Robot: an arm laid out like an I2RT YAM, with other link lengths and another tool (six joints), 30 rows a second.
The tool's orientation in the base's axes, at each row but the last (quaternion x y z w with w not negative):
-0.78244, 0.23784, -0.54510, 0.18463
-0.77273, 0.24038, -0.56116, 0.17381
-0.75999, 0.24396, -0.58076, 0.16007
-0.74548, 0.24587, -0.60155, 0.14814
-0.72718, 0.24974, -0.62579, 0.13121
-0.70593, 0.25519, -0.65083, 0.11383
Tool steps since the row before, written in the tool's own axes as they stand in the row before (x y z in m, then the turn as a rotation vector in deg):
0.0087, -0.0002, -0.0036, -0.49, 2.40, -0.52
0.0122, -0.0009, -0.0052, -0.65, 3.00, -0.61
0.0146, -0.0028, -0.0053, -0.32, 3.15, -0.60
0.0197, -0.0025, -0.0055, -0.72, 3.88, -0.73
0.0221, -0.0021, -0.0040, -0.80, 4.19, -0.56
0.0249, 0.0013, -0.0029, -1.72, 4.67, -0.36
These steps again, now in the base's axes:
-0.0008, -0.0049, 0.0080, -1.04, -1.70, -1.52
-0.0017, -0.0062, 0.0117, -1.27, -2.10, -1.94
-0.0016, -0.0056, 0.0147, -1.22, -2.41, -1.75
-0.0018, -0.0082, 0.0188, -1.55, -2.79, -2.43
-0.0015, -0.0094, 0.0205, -1.45, -3.03, -2.68
-0.0025, -0.0133, 0.0212, -1.38, -3.00, -3.74

